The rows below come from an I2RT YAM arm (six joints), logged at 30 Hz.
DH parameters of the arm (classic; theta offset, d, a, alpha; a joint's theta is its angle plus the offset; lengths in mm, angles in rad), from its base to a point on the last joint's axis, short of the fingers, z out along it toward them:
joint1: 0 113.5 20 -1.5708
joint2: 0 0 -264 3.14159
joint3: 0.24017 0 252.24 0
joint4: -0.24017 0 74 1.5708
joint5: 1.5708 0 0 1.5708
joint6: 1.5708 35.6 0 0
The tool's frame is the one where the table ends.
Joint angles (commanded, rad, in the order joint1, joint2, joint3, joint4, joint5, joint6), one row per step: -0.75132, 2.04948, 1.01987, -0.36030, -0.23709, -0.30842; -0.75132, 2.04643, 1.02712, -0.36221, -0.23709, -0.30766; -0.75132, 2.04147, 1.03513, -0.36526, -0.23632, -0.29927; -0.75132, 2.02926, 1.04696, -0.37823, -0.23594, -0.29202; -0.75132, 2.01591, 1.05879, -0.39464, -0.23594, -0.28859; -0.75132, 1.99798, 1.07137, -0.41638, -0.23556, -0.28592; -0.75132, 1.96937, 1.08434, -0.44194, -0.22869, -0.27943; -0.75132, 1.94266, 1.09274, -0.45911, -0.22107, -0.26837; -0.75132, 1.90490, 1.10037, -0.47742, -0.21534, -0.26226; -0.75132, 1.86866, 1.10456, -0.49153, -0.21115, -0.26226; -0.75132, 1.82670, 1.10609, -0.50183, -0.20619, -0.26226
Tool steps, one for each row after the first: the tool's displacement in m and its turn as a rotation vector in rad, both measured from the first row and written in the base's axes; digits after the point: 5 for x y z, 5 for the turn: 0.00147, -0.00138, 0.00238, -0.00551, -0.00609, -0.00073; 0.00305, -0.00288, 0.00552, -0.01036, -0.01244, -0.00888; 0.00482, -0.00456, 0.01162, -0.01599, -0.02001, -0.01586; 0.00628, -0.00592, 0.01810, -0.02089, -0.02633, -0.01912; 0.00745, -0.00703, 0.02618, -0.02628, -0.03245, -0.02173; 0.00821, -0.00806, 0.03782, -0.04005, -0.03956, -0.02935; 0.00844, -0.00865, 0.04806, -0.05416, -0.04763, -0.04158; 0.00818, -0.00868, 0.06180, -0.07442, -0.06402, -0.04883; 0.00730, -0.00805, 0.07432, -0.09494, -0.08099, -0.05003; 0.00576, -0.00685, 0.08810, -0.12056, -0.10261, -0.05160
